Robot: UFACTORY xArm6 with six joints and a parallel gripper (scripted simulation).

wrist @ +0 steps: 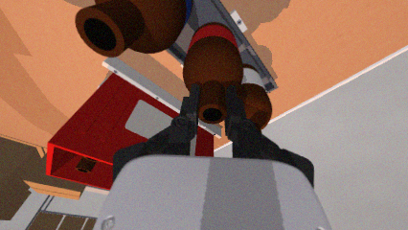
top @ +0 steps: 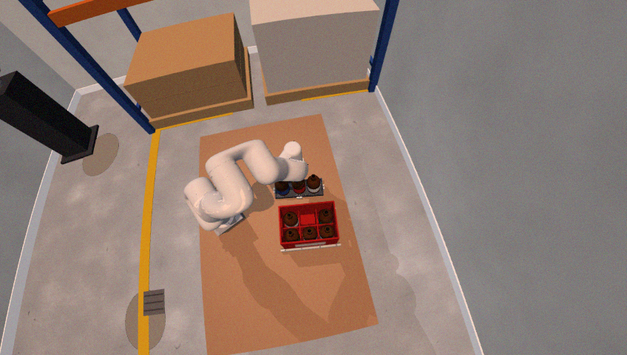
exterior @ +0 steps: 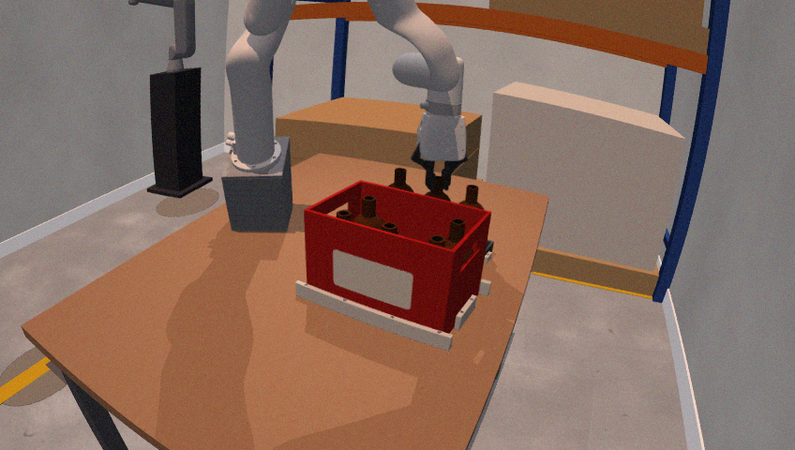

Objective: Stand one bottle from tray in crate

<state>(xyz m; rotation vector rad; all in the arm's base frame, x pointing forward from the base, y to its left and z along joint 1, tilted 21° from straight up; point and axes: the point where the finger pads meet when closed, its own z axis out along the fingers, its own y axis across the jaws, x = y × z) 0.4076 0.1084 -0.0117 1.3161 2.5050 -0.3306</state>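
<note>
My hand is 14 cm above the grey tray. Round my hand: red crate 25 cm to the right, 7 cm below, 1 cm behind.
</note>
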